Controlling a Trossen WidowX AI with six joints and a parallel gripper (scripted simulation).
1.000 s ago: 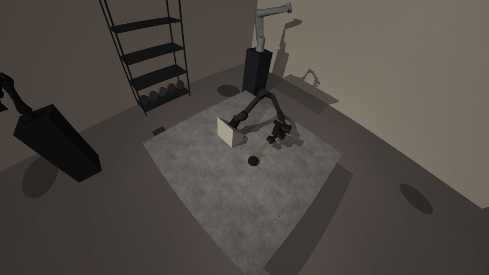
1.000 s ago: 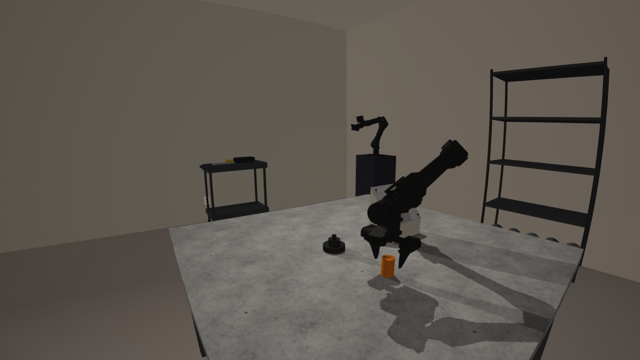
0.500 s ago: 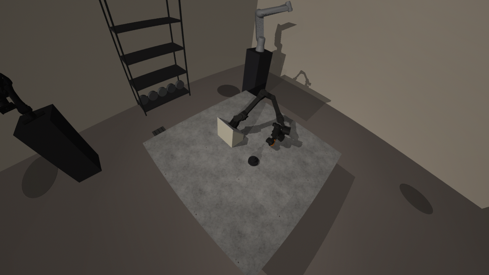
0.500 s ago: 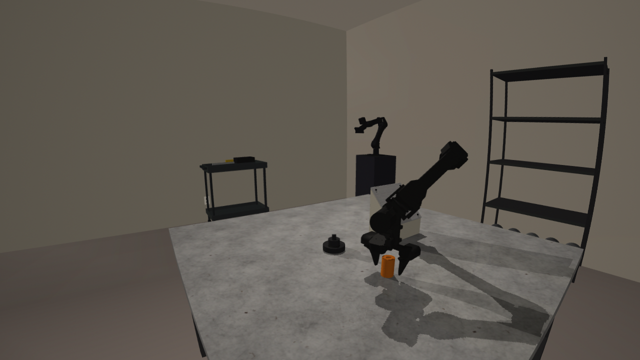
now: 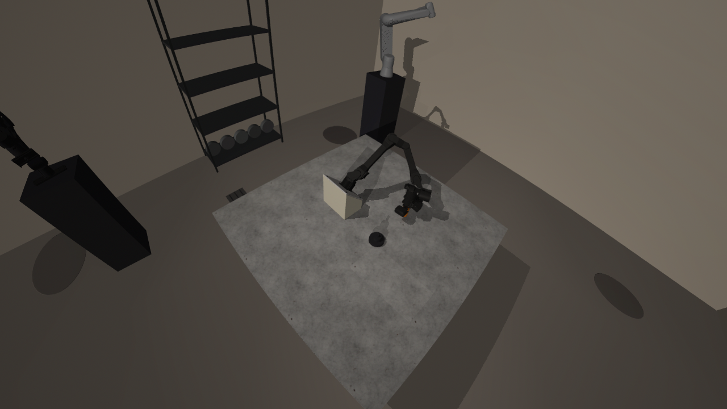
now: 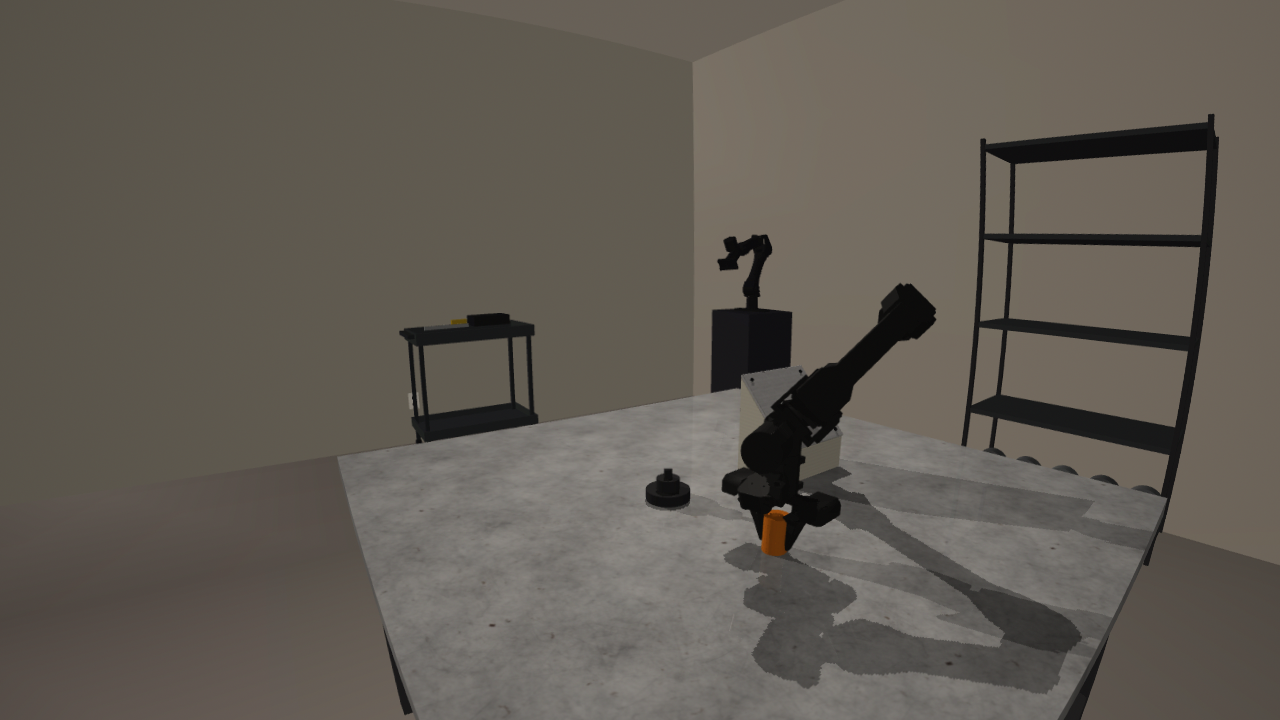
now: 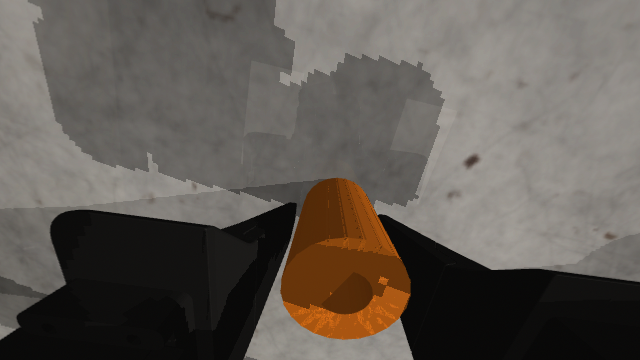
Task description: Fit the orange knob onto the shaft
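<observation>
Right now the dark round pedestal is 26 cm to the right of my gripper tip, 3 cm ahead of it and 2 cm above it. Also, from my gripper tip: orange knob: 2 cm above.
</observation>
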